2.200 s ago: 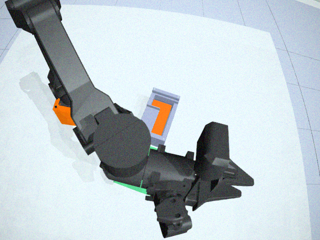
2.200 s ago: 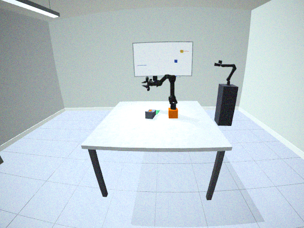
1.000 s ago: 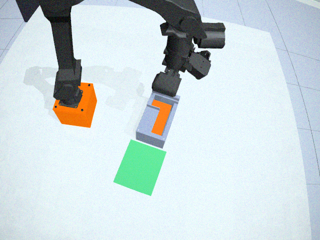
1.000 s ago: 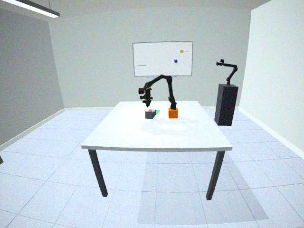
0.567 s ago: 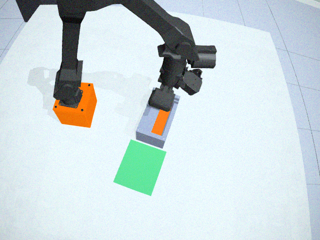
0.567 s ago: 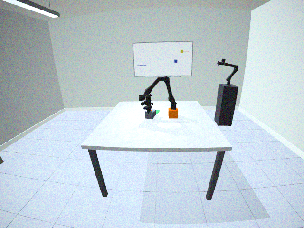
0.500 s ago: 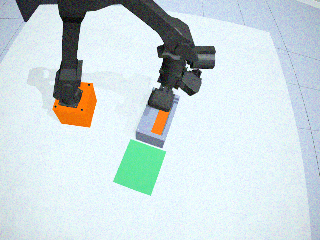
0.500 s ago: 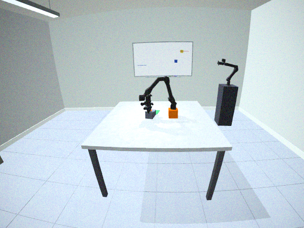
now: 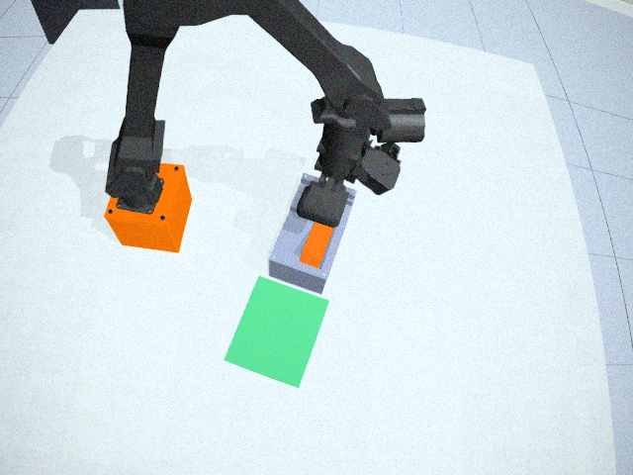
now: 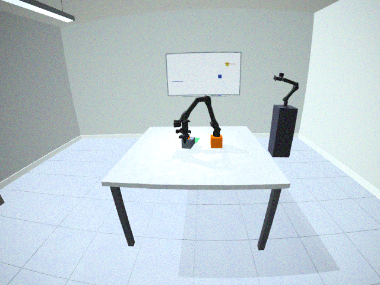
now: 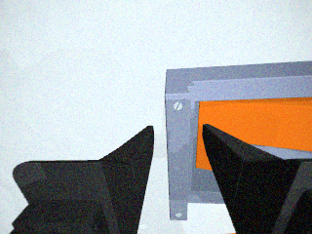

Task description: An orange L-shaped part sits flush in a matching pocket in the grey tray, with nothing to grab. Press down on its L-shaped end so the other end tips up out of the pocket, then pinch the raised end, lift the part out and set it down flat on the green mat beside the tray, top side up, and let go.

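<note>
Now: gripper tip 2 cm past the orange l-shaped part, 5 cm to the left of it and 1 cm above it. Round my gripper tip: green mat (4 cm behind, 22 cm to the right, 7 cm below).
</note>
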